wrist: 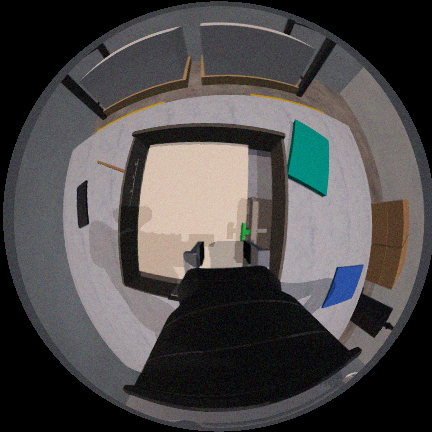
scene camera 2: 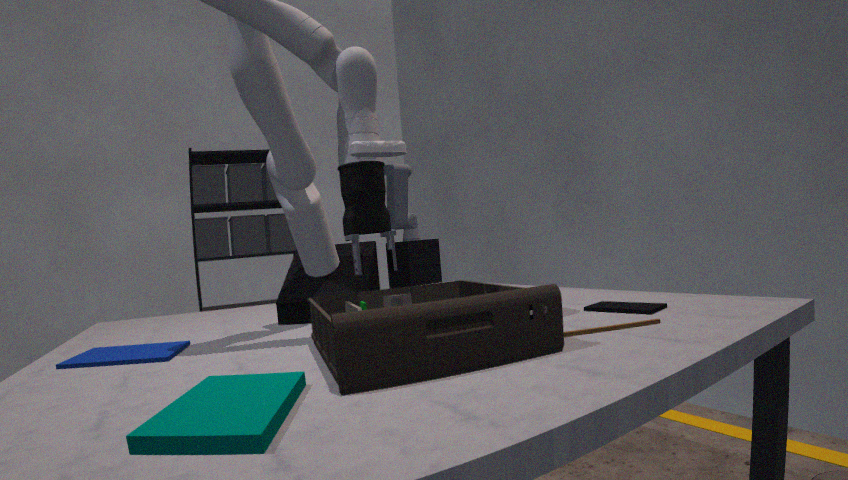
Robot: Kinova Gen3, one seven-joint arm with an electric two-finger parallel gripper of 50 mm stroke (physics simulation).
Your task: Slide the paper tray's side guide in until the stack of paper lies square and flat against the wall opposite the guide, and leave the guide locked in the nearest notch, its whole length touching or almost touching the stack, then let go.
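Places are measured from the arm's base along level axes (x up, y right, z ahead), in metres.
Pixels of known places: gripper, between the fingertips: (wrist: 223, 248) (scene camera 2: 376, 272); arm's base, origin of its link: (scene camera 2: 321, 265).
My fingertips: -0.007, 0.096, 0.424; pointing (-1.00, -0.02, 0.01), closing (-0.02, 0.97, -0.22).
Ahead of a thing's pixels: the offset from my fingertips to its top centre, as dx, dy, dz. "pt": to the spot under its first point.
The dark brown paper tray @(-0.028, -0.028, +0.063) (scene camera 2: 380, 356) (wrist: 210, 134) stands on the table. In the wrist view the cream paper stack @(-0.081, -0.047, +0.072) (wrist: 195, 190) lies in it, its left edge along the left wall, with a strip of tray floor at its right. The side guide @(-0.043, +0.042, +0.007) (wrist: 255, 215) (scene camera 2: 352, 306) stands near the stack's right edge; whether they touch is hard to tell. Its green tab @(pt -0.052, +0.039, +0.007) (wrist: 244, 232) (scene camera 2: 363, 305) shows on the stack side. My gripper (scene camera 2: 376, 271) (wrist: 223, 248) is open and empty above the tray, fingers down. The guide's notches cannot be made out.
A green slab @(-0.106, +0.289, +0.147) (scene camera 2: 220, 404) (wrist: 310, 157) and a blue slab @(-0.116, +0.387, -0.306) (scene camera 2: 124, 354) (wrist: 344, 286) lie on the guide's side of the tray. A black slab @(-0.116, -0.435, +0.197) (scene camera 2: 624, 307) (wrist: 83, 204) and a thin brown stick @(-0.117, -0.265, +0.263) (scene camera 2: 618, 326) (wrist: 110, 166) lie on the opposite side.
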